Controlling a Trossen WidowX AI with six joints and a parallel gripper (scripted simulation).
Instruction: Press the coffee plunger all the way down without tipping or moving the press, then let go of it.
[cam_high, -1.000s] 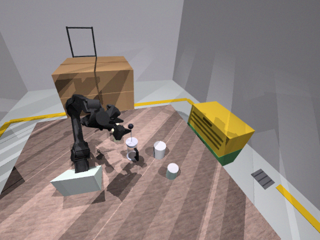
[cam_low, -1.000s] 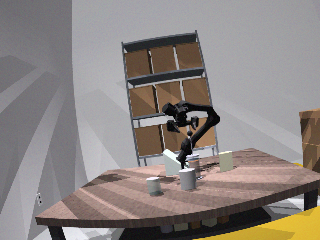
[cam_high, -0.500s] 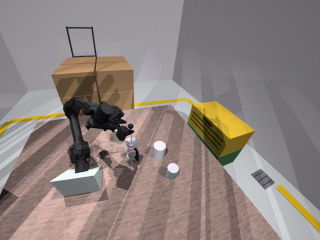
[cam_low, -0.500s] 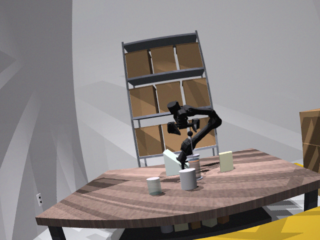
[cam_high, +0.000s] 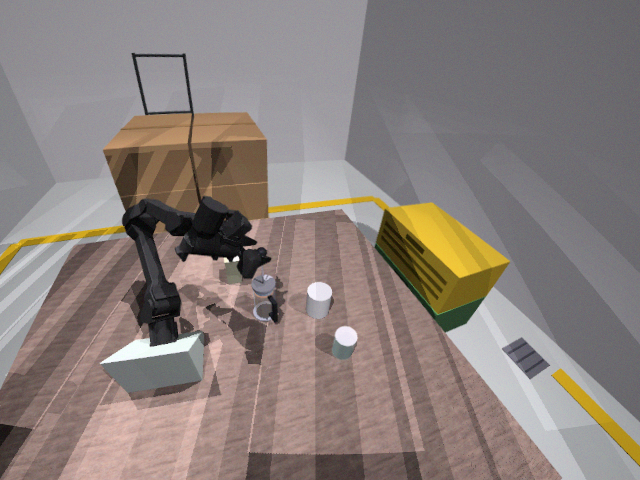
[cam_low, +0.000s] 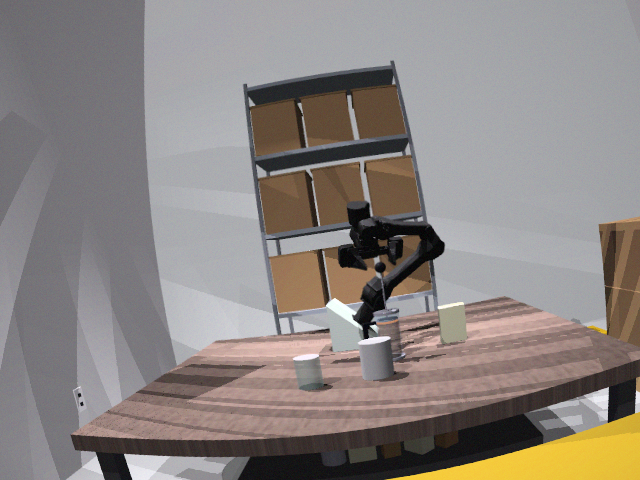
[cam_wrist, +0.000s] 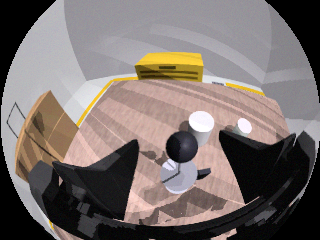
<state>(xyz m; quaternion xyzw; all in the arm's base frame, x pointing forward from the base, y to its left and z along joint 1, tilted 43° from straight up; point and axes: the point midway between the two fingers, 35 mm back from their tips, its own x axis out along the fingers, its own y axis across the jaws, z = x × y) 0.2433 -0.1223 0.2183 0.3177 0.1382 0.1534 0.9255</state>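
The coffee press is 13 cm below my gripper tip and 2 cm to the right of it.
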